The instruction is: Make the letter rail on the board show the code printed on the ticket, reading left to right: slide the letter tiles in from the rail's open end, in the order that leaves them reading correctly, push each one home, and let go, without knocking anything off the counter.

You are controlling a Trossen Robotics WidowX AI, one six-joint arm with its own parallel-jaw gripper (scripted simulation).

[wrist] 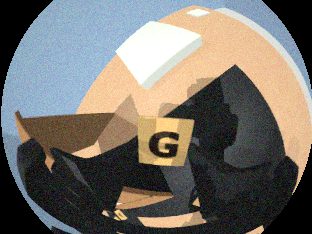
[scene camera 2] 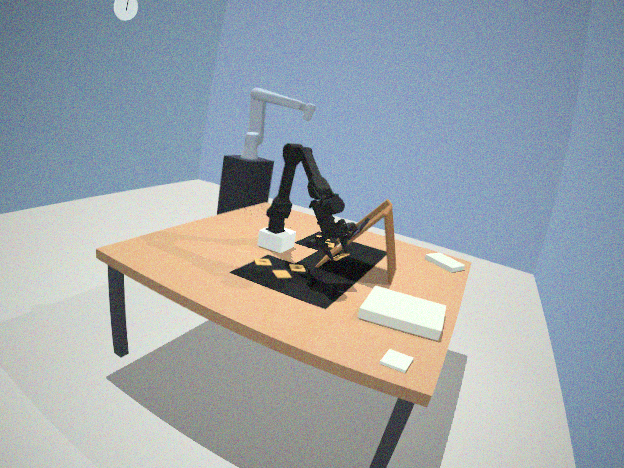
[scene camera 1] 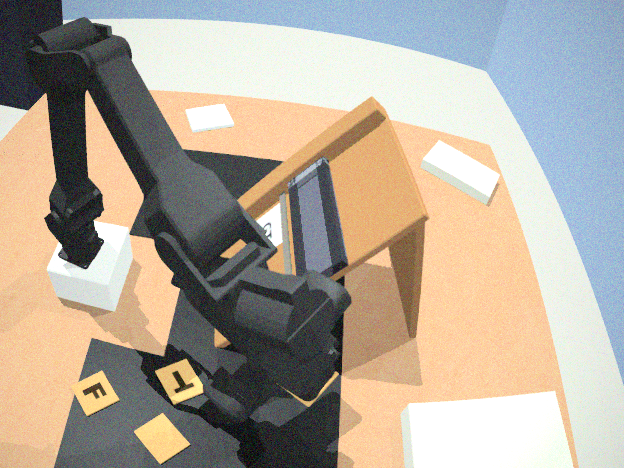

I see my gripper, a sloping wooden board and a black mat.
My gripper is seen too in the wrist view and in scene camera 2.
